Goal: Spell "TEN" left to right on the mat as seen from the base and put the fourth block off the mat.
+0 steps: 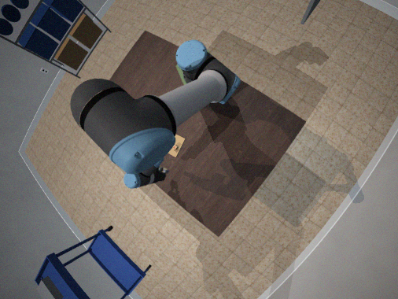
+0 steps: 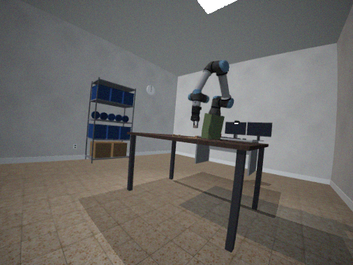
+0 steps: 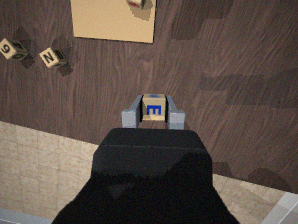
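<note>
Now: the tan mat 15 cm behind my hand, 12 cm below it and 9 cm to the right of it. Round my hand: N block (19 cm to the right, 11 cm below, 4 cm behind).
</note>
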